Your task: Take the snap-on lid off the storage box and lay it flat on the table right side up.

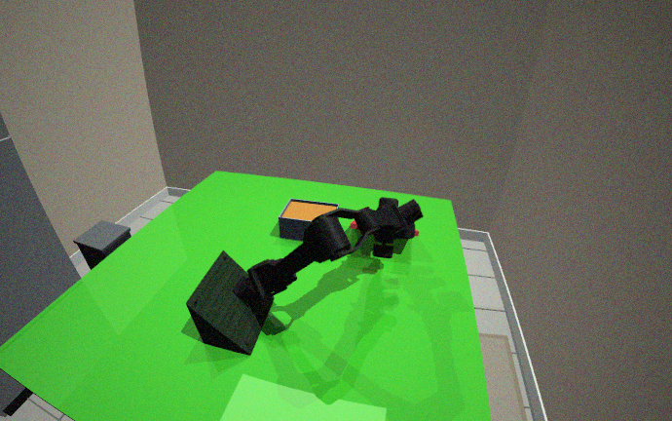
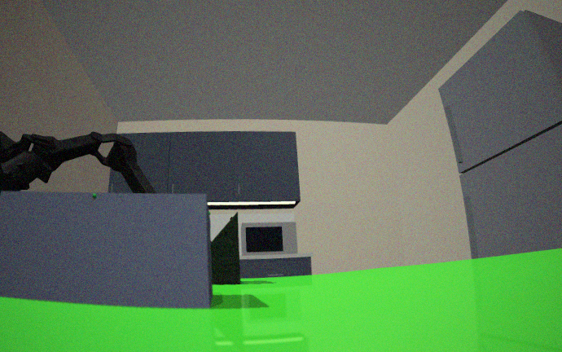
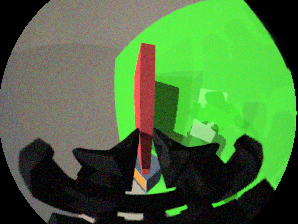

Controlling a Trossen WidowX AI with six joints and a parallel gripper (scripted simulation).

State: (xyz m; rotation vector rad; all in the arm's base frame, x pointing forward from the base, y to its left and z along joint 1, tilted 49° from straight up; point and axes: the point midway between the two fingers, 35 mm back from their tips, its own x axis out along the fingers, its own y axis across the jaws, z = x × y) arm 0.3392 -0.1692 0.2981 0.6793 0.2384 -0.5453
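The red lid is 70 mm ahead of my gripper tip, 40 mm below it and 10 mm to the left of it. The rest, counted from my gripper tip: blue-grey storage box: 280 mm to the left, 50 mm below, 50 mm ahead.
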